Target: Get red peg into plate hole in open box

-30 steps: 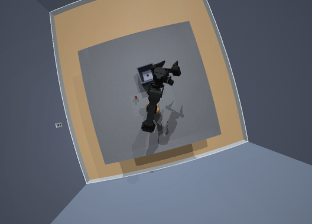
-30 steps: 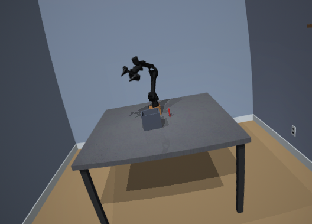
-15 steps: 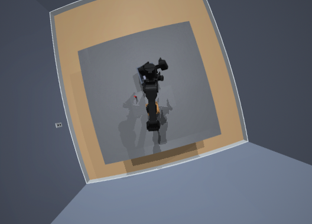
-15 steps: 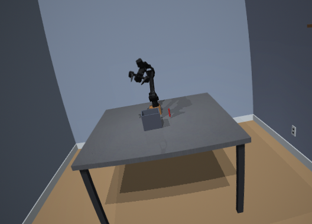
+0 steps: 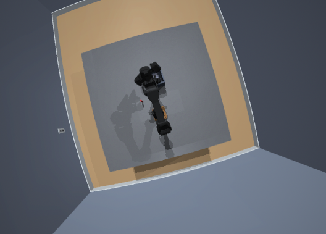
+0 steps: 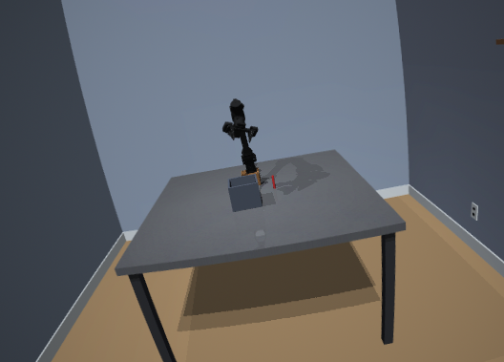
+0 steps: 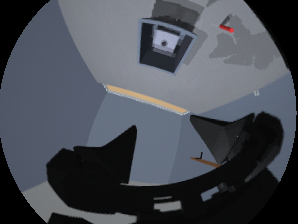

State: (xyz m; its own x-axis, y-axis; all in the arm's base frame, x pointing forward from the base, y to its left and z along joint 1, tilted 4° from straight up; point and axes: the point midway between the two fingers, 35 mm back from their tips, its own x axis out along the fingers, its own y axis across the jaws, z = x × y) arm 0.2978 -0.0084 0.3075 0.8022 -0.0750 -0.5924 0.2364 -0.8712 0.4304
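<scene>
My gripper tip is 31 cm above the red peg, 16 cm past it and 14 cm to the right of it. The rest, counted from my gripper tip: plate 31 cm below, 4 cm to the right.
</scene>
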